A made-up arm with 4 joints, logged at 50 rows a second.
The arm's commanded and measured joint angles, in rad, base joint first. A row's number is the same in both.
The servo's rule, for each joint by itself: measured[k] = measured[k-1] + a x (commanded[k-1-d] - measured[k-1]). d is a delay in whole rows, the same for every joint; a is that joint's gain. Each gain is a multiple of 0.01, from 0.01 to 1. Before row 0 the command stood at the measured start. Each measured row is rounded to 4 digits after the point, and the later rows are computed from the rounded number. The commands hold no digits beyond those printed.
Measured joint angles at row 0:
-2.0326 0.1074 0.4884 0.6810
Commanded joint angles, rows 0 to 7:
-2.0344 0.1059 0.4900 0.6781
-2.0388 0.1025 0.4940 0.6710
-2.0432 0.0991 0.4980 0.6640
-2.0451 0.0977 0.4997 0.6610
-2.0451 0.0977 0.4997 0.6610
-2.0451 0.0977 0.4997 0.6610
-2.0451 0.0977 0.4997 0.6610
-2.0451 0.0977 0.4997 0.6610
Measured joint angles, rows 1 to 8:
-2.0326 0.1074 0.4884 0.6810
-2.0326 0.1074 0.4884 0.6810
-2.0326 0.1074 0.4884 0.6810
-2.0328 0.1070 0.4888 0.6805
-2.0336 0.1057 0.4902 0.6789
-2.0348 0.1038 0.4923 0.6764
-2.0361 0.1020 0.4943 0.6738
-2.0373 0.1008 0.4958 0.6716
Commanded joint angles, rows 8 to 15:
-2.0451 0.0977 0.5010 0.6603
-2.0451 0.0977 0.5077 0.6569
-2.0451 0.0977 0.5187 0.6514
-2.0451 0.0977 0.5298 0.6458
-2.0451 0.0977 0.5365 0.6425
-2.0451 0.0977 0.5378 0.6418
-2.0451 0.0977 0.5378 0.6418
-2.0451 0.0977 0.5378 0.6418
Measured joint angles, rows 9 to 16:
-2.0383 0.0999 0.4969 0.6698
-2.0392 0.0993 0.4977 0.6683
-2.0400 0.0988 0.4982 0.6671
-2.0407 0.0985 0.4990 0.6659
-2.0413 0.0983 0.5013 0.6644
-2.0418 0.0981 0.5060 0.6622
-2.0422 0.0980 0.5124 0.6594
-2.0426 0.0979 0.5189 0.6565

